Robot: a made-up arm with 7 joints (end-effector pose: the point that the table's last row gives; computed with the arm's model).
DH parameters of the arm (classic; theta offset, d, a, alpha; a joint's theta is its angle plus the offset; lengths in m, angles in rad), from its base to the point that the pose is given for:
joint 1: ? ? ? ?
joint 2: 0 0 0 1.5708
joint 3: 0 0.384 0.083 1.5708
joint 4: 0 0 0.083 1.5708
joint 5: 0 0.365 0 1.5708
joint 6: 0 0 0.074 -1.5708
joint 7: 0 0.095 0 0
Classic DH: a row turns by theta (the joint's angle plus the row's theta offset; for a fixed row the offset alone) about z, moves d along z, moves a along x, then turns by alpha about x.
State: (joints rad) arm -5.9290 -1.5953 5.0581 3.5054 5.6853 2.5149 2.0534
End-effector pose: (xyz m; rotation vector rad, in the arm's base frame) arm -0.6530 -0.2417 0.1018 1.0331 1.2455 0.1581
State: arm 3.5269 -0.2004 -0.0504 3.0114 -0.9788 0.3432 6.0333
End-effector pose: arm 0.1324 0.0222 1.0520 -0.1268 -0.3037 -0.8744
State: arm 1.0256 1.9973 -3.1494 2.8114 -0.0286 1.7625 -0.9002
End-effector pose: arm 0.4126 0.6899 0.0885 0.0582 -0.0835 0.1330
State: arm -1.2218 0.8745 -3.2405 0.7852 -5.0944 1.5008 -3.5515
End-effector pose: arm -0.1066 0.1760 0.5916 1.8959 -0.8811 -1.2634
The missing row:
joint 1: 0 0.188 0 -1.5708
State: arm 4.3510 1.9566 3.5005 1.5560 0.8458 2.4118 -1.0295
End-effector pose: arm -0.3924 -0.3795 0.3849 -0.0939 2.7638 1.2588
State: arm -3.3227 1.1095 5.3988 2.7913 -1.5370 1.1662 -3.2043
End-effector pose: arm -0.7488 0.3070 0.5127 -0.7931 -0.0143 -0.2397
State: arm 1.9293 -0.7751 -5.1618 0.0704 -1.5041 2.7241 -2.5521
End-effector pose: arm -0.1325 0.0217 0.3681 0.0700 0.5179 -0.9988
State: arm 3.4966 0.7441 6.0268 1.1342 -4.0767 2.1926 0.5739
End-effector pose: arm -0.5830 -0.1853 0.1251 0.7747 0.6788 -1.5199
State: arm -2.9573 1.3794 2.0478 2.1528 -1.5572 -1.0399 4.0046
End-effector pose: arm -0.5327 -0.3402 0.5631 0.0471 -0.0982 -1.0270
